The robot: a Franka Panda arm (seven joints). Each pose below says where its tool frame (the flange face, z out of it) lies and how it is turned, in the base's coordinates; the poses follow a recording.
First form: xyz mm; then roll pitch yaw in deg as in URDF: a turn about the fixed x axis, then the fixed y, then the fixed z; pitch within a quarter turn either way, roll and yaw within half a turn.
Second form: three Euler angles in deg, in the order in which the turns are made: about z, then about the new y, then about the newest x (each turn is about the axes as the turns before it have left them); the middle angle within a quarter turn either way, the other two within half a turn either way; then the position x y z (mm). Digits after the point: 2 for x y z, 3 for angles.
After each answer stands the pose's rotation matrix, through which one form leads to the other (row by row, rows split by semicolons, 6 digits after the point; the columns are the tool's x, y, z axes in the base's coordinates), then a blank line. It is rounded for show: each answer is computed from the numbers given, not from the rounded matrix.
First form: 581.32, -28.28, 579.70, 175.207, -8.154, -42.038
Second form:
-42.038, -8.154, 175.207, 581.32, -28.28, 579.70
0.735192 -0.676084 0.049021; -0.662854 -0.732168 -0.156701; 0.141834 0.082711 -0.986429

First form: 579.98, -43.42, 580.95, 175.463, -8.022, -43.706
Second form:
-43.706, -8.022, 175.463, 579.98, -43.42, 580.95
0.715821 -0.696773 0.045909; -0.684197 -0.713002 -0.153306; 0.139553 0.078329 -0.987112

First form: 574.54, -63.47, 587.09, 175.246, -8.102, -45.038
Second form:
-45.038, -8.102, 175.246, 574.54, -63.47, 587.09
0.699585 -0.713395 0.040606; -0.700513 -0.695942 -0.157944; 0.140936 0.082051 -0.986613

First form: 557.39, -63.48, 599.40, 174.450, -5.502, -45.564
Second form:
-45.564, -5.502, 174.450, 557.39, -63.48, 599.40
0.696887 -0.717178 -0.002245; -0.710743 -0.690209 -0.135852; 0.095880 0.096269 -0.990727

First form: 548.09, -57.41, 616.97, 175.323, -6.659, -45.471
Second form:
-45.471, -6.659, 175.323, 548.09, -57.41, 616.97
0.696539 -0.717152 0.022920; -0.708086 -0.692195 -0.139573; 0.115960 0.080988 -0.989947

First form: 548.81, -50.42, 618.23, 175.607, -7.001, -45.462
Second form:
-45.462, -7.001, 175.607, 548.81, -50.42, 618.23
0.696153 -0.717240 0.030641; -0.707471 -0.692667 -0.140348; 0.121887 0.076026 -0.989628

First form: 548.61, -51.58, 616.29, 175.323, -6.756, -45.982
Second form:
-45.982, -6.756, 175.323, 548.61, -51.58, 616.29
0.690059 -0.723393 0.022839; -0.714128 -0.685672 -0.140977; 0.117641 0.080972 -0.989749

